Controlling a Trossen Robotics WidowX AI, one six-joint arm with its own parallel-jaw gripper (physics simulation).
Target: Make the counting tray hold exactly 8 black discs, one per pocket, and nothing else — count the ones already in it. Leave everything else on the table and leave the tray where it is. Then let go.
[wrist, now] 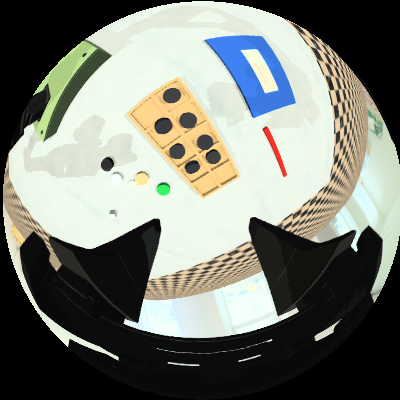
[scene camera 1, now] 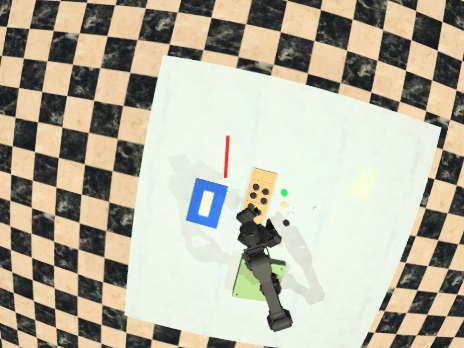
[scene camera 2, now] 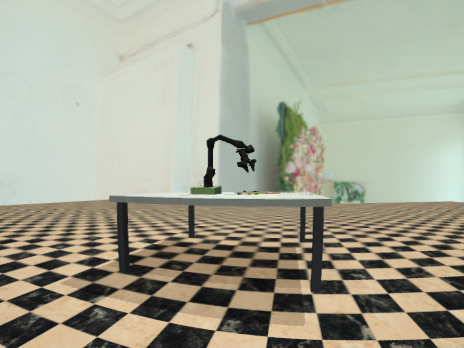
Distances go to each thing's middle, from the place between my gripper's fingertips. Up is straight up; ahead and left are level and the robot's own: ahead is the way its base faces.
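I see the tan counting tray (scene camera 1: 265, 179), which is 17 cm below my hand, and also 1 cm ahead of my hand and 1 cm to the left of it.
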